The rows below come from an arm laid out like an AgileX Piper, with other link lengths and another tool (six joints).
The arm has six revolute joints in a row. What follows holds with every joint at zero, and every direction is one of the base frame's.
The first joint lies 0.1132 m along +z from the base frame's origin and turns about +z.
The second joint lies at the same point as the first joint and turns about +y.
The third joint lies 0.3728 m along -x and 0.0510 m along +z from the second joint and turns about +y.
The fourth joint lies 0.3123 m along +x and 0.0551 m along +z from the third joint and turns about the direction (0.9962, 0, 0.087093).
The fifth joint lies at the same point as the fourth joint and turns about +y.
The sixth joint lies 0.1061 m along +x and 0.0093 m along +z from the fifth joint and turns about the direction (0.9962, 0, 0.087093).
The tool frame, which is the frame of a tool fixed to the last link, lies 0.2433 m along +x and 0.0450 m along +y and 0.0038 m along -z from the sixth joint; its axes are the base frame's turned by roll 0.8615, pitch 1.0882 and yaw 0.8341 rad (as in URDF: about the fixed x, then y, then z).
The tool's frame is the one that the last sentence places.
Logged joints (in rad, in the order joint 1, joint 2, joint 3, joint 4, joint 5, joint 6), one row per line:
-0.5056 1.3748 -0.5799 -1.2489 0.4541 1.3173
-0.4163 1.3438 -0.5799 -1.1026 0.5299 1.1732
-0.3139 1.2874 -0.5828 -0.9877 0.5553 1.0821
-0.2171 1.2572 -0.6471 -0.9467 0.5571 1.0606
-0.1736 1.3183 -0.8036 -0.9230 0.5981 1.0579
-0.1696 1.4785 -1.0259 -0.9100 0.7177 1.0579
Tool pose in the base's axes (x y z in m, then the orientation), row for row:
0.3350 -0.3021 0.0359 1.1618 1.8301 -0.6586
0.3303 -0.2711 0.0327 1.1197 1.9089 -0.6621
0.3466 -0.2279 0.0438 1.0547 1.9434 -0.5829
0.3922 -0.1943 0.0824 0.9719 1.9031 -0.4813
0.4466 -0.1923 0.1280 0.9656 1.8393 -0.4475
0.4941 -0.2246 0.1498 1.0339 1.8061 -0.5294
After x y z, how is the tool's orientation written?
As a rotation vector, in radians.
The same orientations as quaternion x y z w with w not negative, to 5 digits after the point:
0.46440 0.73153 -0.26326 0.42414
0.44342 0.75596 -0.26220 0.40393
0.41973 0.77341 -0.23197 0.41455
0.39446 0.77241 -0.19534 0.45785
0.39695 0.75612 -0.18396 0.48669
0.42320 0.73927 -0.21669 0.47689

